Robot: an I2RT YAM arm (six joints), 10 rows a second.
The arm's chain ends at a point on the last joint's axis. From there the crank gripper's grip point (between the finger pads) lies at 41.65 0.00 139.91 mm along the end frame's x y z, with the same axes.
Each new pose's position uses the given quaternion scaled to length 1; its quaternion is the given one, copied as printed.
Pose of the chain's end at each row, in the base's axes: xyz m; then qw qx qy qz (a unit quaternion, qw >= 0):
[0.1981 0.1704 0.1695 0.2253 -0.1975 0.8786 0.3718]
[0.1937 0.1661 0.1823 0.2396 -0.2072 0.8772 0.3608]
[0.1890 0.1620 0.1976 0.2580 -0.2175 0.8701 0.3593]
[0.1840 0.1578 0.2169 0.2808 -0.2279 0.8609 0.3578]
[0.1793 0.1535 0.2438 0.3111 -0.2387 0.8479 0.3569]
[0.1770 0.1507 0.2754 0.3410 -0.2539 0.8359 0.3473]
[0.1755 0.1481 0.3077 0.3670 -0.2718 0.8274 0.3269]
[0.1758 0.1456 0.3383 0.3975 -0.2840 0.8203 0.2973]
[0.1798 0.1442 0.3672 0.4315 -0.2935 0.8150 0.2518]
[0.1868 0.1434 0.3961 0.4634 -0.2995 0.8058 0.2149]
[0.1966 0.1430 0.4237 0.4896 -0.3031 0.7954 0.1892]
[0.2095 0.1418 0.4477 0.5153 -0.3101 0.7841 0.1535]
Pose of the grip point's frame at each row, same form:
[0.1988 0.2668 0.0599 0.2253 -0.1975 0.8786 0.3718]
[0.1983 0.2606 0.0711 0.2396 -0.2072 0.8772 0.3608]
[0.1978 0.2571 0.0872 0.2580 -0.2175 0.8701 0.3593]
[0.1981 0.2539 0.1079 0.2808 -0.2279 0.8609 0.3578]
[0.2004 0.2513 0.1375 0.3111 -0.2387 0.8479 0.3569]
[0.2055 0.2483 0.1707 0.3410 -0.2539 0.8359 0.3473]
[0.2113 0.2430 0.2027 0.3670 -0.2718 0.8274 0.3269]
[0.2217 0.2359 0.2331 0.3975 -0.2840 0.8203 0.2973]
[0.2386 0.2262 0.2617 0.4315 -0.2935 0.8150 0.2518]
[0.2570 0.2189 0.2927 0.4634 -0.2995 0.8058 0.2149]
[0.2755 0.2143 0.3237 0.4896 -0.3031 0.7954 0.1892]
[0.2977 0.2065 0.3511 0.5153 -0.3101 0.7841 0.1535]

